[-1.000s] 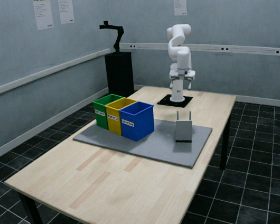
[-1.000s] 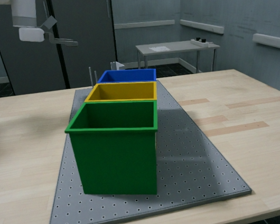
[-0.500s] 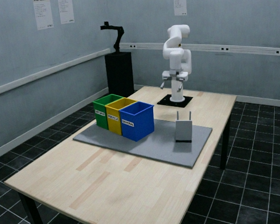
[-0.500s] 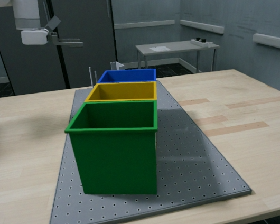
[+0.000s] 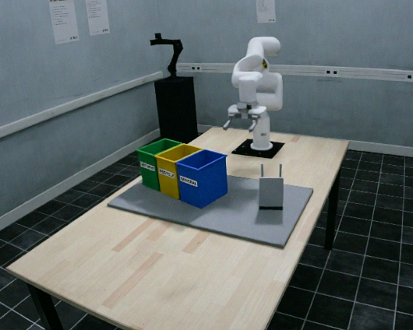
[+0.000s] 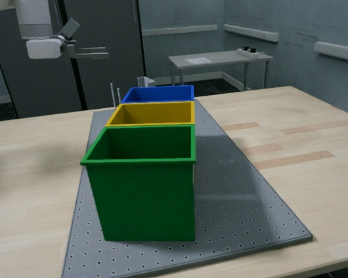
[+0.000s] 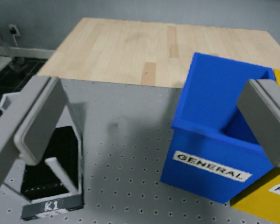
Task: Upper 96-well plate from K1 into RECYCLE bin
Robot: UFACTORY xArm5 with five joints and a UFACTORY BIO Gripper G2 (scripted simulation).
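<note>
The black 96-well plate lies 240 mm below my hand, 170 mm to the left of it and 90 mm ahead of it. The rest, counted from my hand: green bin 370 mm to the right, 190 mm below, 70 mm ahead; then blue bin 190 mm below, 140 mm ahead, 110 mm to the right; then yellow recycle bin 240 mm to the right, 190 mm below, 100 mm ahead.
</note>
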